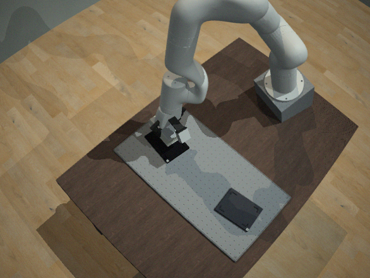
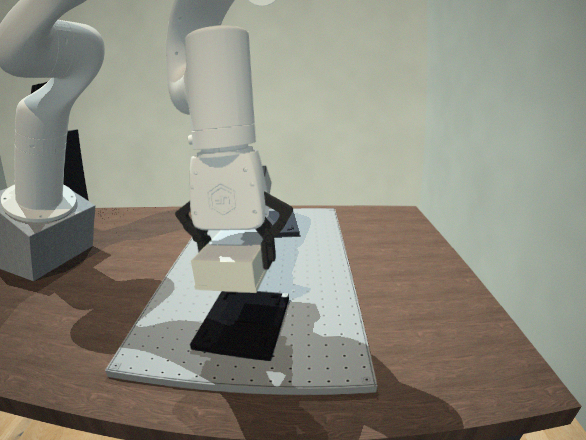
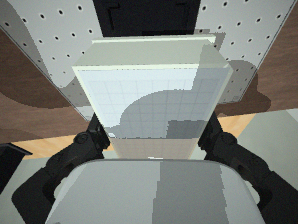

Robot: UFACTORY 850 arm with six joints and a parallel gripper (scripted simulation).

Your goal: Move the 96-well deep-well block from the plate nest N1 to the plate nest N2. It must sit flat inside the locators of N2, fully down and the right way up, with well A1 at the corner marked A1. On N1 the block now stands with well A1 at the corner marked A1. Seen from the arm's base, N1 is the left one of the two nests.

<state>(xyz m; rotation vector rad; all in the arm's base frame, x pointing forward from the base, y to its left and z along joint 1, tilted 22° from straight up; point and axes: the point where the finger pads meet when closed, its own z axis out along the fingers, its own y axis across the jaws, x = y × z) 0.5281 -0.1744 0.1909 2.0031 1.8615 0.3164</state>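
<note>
The 96-well deep-well block is right at my hand. Round my hand: black plate nest N2 (11 cm below); black plate nest N1 (43 cm to the left, 11 cm below).
</note>
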